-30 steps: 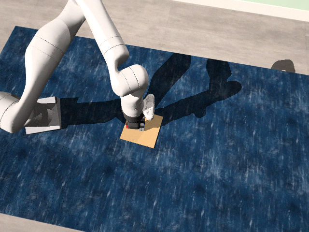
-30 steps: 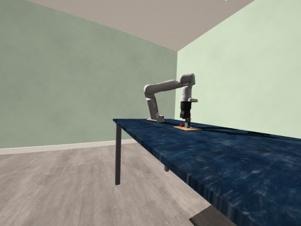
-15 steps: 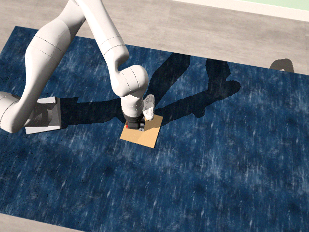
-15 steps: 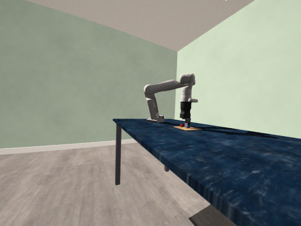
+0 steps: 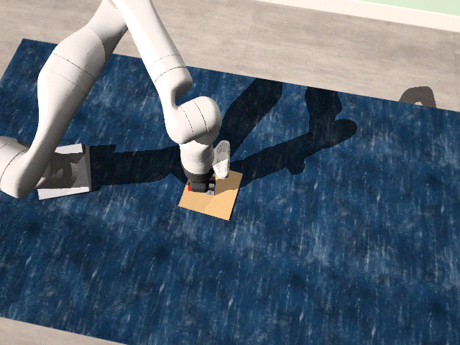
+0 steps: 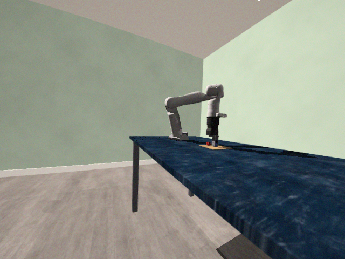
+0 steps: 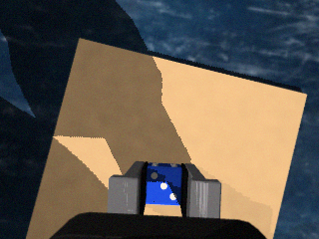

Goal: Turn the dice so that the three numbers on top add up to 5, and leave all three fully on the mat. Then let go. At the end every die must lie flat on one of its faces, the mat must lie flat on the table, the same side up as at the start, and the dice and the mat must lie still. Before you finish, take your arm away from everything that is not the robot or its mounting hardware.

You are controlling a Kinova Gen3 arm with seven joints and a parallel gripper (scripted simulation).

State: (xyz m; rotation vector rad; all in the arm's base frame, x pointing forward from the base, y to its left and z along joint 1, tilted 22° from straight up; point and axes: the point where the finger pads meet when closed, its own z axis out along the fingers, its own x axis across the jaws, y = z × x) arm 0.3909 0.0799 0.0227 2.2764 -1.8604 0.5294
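My hand is 10 mm above the blue die. Also, from my hand: red die: 50 mm behind, 10 mm to the right, 10 mm below; tan mat: 20 mm below; yellow die: 100 mm behind, 80 mm to the left, 10 mm below.
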